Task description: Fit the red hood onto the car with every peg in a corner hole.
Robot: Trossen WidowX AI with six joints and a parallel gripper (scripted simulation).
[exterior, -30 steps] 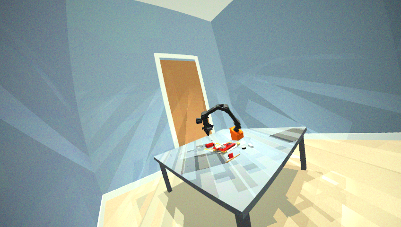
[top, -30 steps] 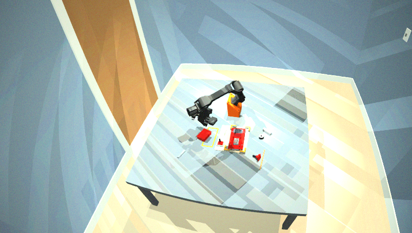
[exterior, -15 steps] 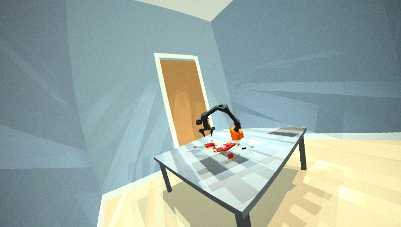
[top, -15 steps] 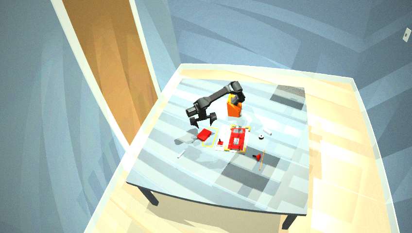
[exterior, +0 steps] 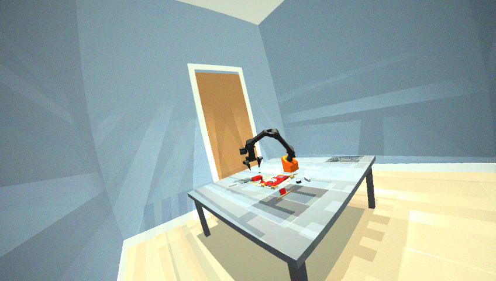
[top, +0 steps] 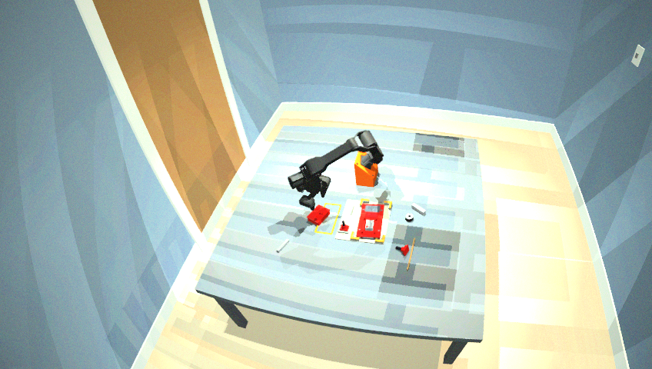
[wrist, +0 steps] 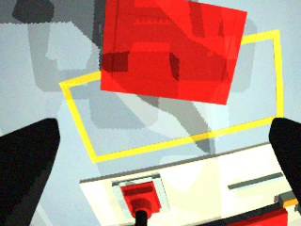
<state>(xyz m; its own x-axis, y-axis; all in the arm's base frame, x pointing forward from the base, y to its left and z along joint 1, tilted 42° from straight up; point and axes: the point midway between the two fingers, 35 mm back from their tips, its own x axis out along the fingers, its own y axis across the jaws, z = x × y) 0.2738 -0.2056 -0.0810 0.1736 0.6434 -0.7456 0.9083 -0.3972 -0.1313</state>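
My gripper tip is now 10 mm past the red hood, 10 mm to the left of it and 90 mm above it. Also, from my gripper tip: wooden stick: 210 mm ahead, 430 mm to the left, 100 mm below; then black wheel: 430 mm to the left, 100 mm below.
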